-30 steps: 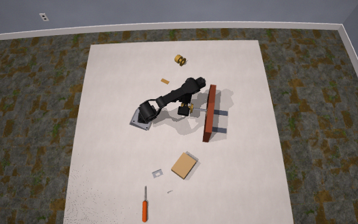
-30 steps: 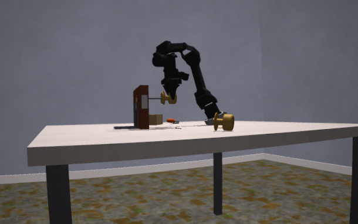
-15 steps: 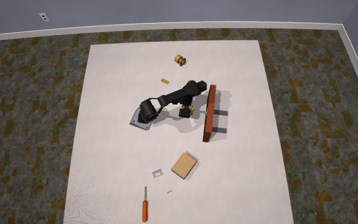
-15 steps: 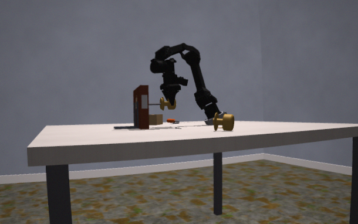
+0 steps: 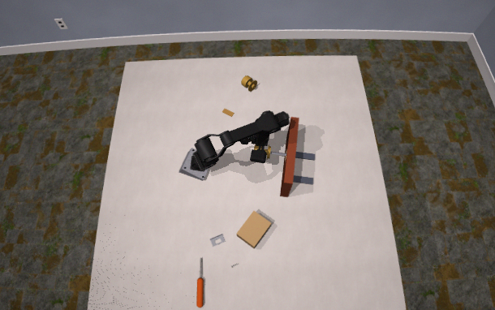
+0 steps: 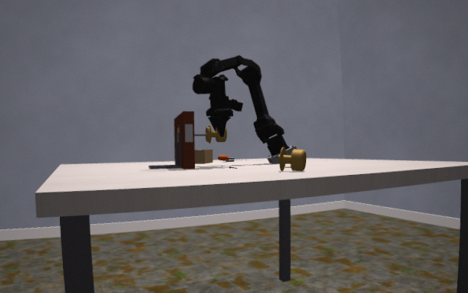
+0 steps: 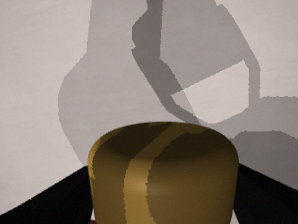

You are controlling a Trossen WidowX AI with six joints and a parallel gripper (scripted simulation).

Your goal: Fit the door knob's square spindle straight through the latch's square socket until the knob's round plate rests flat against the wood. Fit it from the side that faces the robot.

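The grey latch socket lies 130 mm ahead of my hand, 20 mm to the right of it and 30 mm below it. The rest, counted from my hand: red-brown wooden door slab 130 mm ahead, 20 mm to the right, 40 mm below; then grey latch plate 150 mm ahead, 130 mm to the left, 30 mm below; then tan plate 150 mm behind, 260 mm to the left, 140 mm below.
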